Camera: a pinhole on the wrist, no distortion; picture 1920 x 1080 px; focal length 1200.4 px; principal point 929.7 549.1 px. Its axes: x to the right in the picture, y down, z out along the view. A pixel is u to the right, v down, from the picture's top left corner.
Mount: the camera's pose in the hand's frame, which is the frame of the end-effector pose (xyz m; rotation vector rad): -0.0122 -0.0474 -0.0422 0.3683 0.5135 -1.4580
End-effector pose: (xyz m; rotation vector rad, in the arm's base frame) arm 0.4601 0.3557 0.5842 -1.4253 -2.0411 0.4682
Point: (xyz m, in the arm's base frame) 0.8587 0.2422 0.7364
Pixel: behind the camera
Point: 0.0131 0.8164 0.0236
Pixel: outside the picture
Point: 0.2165 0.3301 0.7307
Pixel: 1782.3 910.8
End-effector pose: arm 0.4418 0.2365 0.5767 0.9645 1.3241 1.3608
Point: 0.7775 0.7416 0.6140
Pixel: outside the picture
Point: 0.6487 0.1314 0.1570
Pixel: 1727.7 50.7
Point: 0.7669 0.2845 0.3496
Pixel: 901.7 444.5
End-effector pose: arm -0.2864 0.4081 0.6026 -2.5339 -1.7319 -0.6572
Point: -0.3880 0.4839 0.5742
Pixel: 1468.3 928.1
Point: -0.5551 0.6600 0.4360
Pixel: 1646.3 762.8
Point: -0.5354 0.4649 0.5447
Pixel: outside the picture
